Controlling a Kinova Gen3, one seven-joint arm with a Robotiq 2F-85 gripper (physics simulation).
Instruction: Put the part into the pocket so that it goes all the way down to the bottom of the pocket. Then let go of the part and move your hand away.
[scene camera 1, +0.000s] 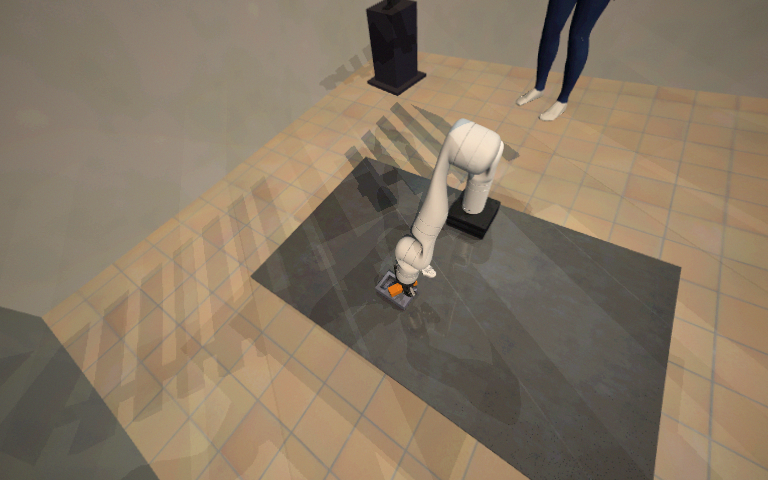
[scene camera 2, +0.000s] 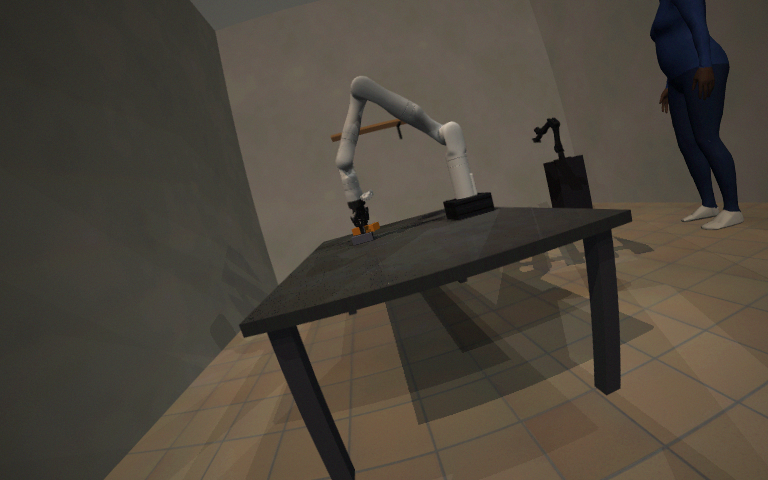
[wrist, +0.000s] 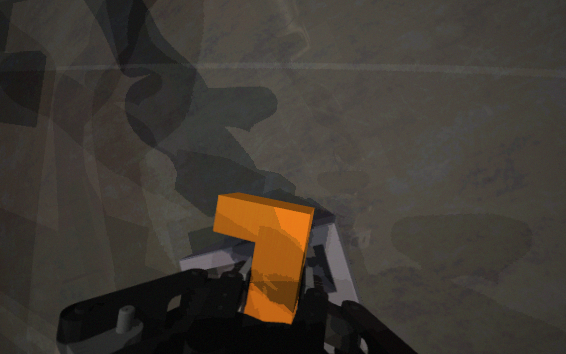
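The orange angled part is held between the fingers of my gripper, which is shut on it. The part covers much of the grey pocket block in the wrist view. A dark stretch of the pocket shows to the right of the part. In scene camera 2 the orange part stands out above the block's top. The part's underside is hidden, so I cannot tell whether it touches the block or its rim.
The block stands on the dark table top. The arm's black base stands farther back on the table. A person and a black pedestal stand on the floor beyond the table.
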